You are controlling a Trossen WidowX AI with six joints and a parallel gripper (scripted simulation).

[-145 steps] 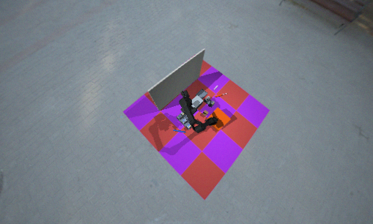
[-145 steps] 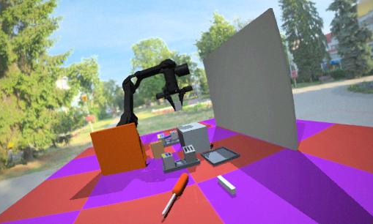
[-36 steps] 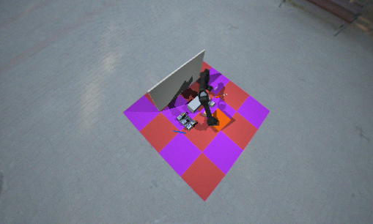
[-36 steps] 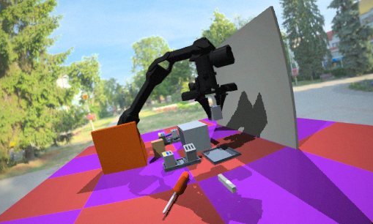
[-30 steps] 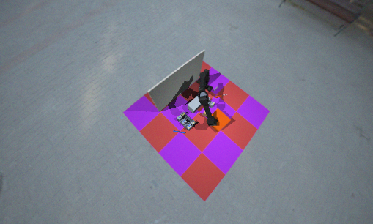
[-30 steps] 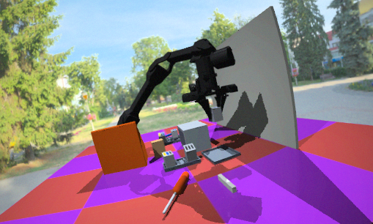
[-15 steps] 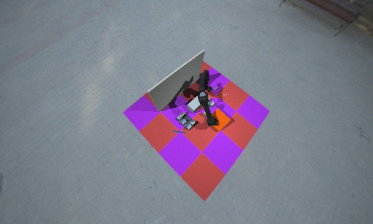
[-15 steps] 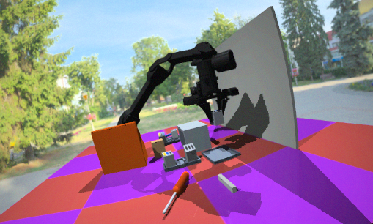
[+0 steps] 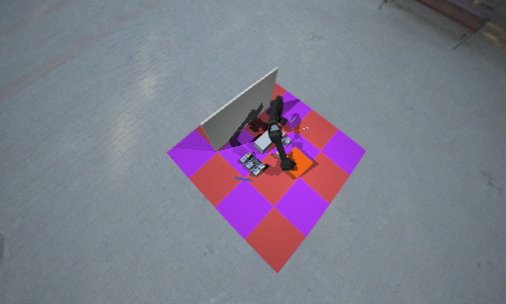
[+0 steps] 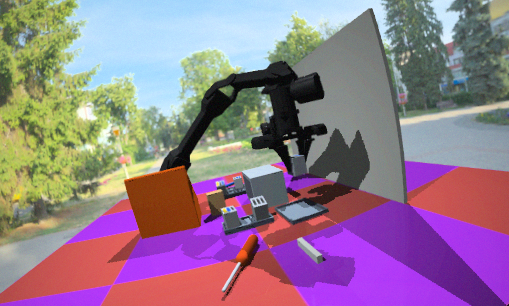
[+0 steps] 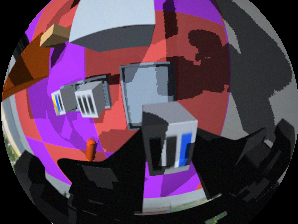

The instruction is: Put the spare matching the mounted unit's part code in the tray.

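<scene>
Right now the grey tray is 1 cm behind my gripper tip, 1 cm to the left of it and 11 cm below it. Also, from my gripper tip: dark holder (14 cm behind, 3 cm to the left, 10 cm below); grey spare block (2 cm above); grey box (4 cm behind, 20 cm to the left, 6 cm below).
</scene>
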